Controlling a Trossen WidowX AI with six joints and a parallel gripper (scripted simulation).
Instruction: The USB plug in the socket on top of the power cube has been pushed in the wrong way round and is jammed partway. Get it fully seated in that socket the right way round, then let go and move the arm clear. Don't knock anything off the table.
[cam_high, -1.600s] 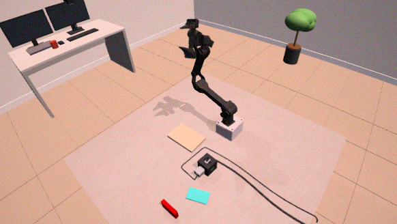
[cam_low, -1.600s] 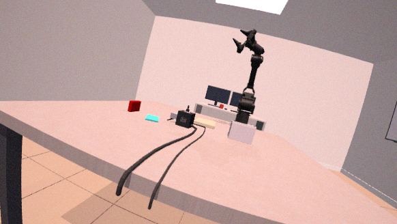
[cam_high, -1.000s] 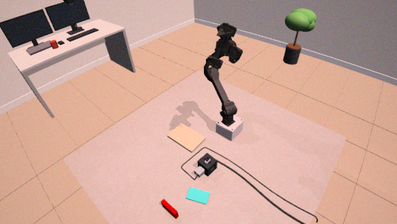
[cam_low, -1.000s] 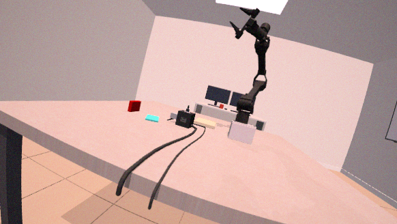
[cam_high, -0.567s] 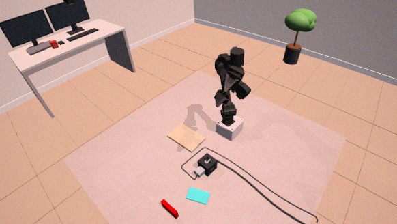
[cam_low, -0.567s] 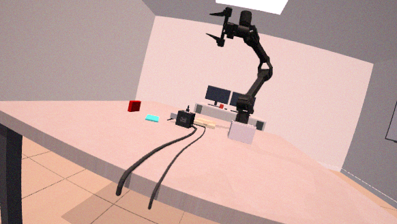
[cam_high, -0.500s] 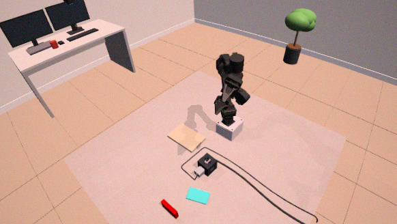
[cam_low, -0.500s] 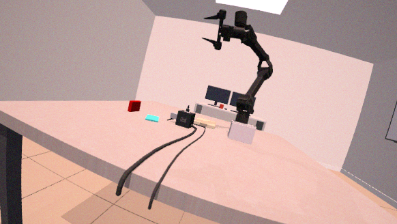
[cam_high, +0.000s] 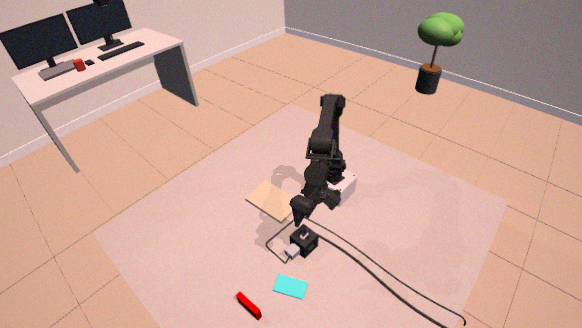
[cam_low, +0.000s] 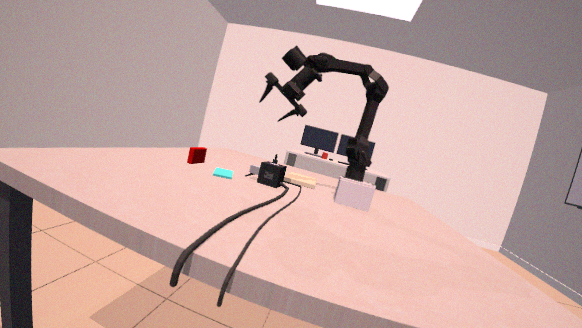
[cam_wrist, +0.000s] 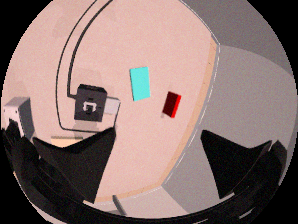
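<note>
Right now the USB plug is 16 cm below my gripper tip, 5 cm to the right of it and 5 cm behind it. From my gripper tip the other things lie so: cyan card: 25 cm below, 10 cm ahead, 4 cm to the left; tan sheet: 31 cm to the right, 24 cm below, 9 cm behind; red block: 25 cm ahead, 22 cm below, 2 cm to the left.
</note>
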